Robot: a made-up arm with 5 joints. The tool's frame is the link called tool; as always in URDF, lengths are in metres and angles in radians. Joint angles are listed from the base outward.
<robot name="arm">
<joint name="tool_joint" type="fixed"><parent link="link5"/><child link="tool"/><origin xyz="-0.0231 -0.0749 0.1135" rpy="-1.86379 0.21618 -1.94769"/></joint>
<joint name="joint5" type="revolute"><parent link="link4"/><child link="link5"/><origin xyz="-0.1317 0.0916 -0.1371" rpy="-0.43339 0.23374 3.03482"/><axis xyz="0 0 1"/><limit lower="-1.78" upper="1.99"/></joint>
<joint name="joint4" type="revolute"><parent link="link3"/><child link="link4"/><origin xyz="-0.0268 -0.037 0.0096" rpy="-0.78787 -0.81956 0.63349"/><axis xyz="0 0 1"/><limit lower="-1.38" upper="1.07"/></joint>
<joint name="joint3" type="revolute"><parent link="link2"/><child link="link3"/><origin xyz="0.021 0.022 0.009" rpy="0.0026 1.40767 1.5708"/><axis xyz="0 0 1"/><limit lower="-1.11" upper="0.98"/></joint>
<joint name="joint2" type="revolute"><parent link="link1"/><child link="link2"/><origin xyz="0.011 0.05 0.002" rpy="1.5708 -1.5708 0"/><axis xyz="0 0 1"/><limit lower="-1.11" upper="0.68"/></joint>
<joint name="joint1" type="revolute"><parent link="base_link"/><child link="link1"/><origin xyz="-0.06 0.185 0.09" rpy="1.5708 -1.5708 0"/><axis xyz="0 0 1"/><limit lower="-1.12" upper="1.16"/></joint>
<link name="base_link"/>
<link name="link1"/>
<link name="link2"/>
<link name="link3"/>
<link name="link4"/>
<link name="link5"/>
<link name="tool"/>
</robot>
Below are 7 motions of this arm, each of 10 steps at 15 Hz.
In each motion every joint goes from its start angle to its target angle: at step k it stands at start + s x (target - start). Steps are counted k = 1, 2, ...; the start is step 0. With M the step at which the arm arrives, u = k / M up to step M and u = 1 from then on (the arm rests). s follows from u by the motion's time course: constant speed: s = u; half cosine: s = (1 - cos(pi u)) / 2; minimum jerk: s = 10 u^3 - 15 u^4 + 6 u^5.
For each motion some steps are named. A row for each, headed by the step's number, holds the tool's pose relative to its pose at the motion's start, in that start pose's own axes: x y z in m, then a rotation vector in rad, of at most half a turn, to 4 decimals.
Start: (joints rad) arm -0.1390 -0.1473 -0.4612 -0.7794 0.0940
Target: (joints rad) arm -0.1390 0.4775 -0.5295 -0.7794 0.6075
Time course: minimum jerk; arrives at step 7
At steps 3, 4, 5, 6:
3: -0.0275 0.0119 0.0227 -0.1726 -0.3399 -0.1400
4: -0.0510 0.0259 0.0338 -0.3039 -0.5829 -0.2317
5: -0.0720 0.0411 0.0386 -0.4198 -0.7870 -0.3028
6: -0.0835 0.0506 0.0392 -0.4849 -0.8976 -0.3390

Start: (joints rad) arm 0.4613 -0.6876 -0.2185 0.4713 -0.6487
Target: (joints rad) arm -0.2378 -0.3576 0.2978 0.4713 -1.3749
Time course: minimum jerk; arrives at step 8
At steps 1, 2, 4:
1: -0.0011 -0.0006 -0.0017 0.0087 0.0022 0.0058
2: -0.0065 -0.0040 -0.0110 0.0570 0.0144 0.0384
4: -0.0253 -0.0138 -0.0554 0.2966 0.0761 0.2067

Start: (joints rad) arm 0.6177 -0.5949 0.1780 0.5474 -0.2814
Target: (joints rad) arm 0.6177 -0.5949 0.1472 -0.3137 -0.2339
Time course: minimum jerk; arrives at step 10
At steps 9, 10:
9: 0.1186 0.0438 -0.0431 -0.2395 0.7640 0.2088
10: 0.1194 0.0442 -0.0439 -0.2416 0.7706 0.2107

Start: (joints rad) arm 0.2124 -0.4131 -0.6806 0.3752 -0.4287
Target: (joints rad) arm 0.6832 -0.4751 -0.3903 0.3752 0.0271
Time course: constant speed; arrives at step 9
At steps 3, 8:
3: -0.0004 0.0192 0.0137 -0.1334 -0.0901 -0.2255
8: 0.0047 0.0624 0.0307 -0.4370 -0.2501 -0.5571

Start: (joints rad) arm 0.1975 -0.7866 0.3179 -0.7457 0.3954
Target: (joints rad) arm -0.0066 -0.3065 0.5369 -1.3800 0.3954
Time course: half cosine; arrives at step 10
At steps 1, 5, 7, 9, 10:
1: 0.0009 0.0003 -0.0009 0.0024 0.0015 0.0046
5: 0.0195 0.0081 -0.0178 0.0604 0.0301 0.1023
7: 0.0323 0.0148 -0.0267 0.1054 0.0465 0.1729
9: 0.0404 0.0199 -0.0313 0.1355 0.0554 0.2216
10: 0.0415 0.0207 -0.0319 0.1397 0.0565 0.2285

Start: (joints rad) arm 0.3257 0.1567 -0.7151 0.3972 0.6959
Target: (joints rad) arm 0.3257 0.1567 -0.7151 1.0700 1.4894
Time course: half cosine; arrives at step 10
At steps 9, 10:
9: -0.1771 -0.0488 0.0736 -0.1792 -1.1935 -0.6824
10: -0.1826 -0.0485 0.0734 -0.1863 -1.2219 -0.7013

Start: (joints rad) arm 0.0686 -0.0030 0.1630 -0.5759 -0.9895
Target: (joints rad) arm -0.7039 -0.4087 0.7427 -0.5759 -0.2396
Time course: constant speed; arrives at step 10
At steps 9, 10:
9: 0.0016 -0.0906 0.0308 0.5115 -0.2793 0.1780
10: 0.0056 -0.1014 0.0322 0.5548 -0.2840 0.1701

